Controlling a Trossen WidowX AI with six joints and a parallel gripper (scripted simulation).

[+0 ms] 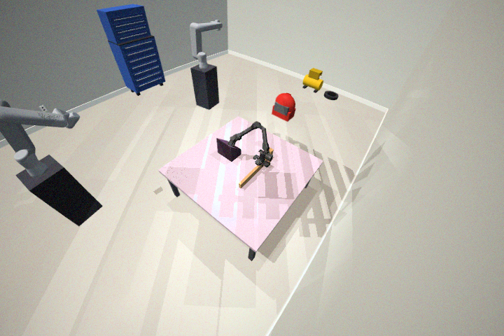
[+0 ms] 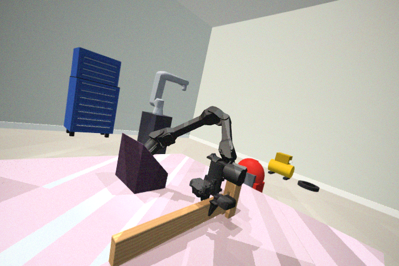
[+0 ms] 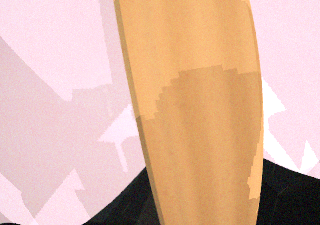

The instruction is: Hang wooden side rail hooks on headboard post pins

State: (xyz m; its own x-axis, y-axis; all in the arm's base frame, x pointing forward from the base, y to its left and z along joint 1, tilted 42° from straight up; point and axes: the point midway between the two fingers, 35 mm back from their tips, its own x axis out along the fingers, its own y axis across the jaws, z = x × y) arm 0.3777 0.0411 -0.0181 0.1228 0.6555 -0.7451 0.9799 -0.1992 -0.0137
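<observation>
The headboard post lies 150 mm to the left of my gripper tip, 40 mm above it and 20 mm ahead of it.
</observation>
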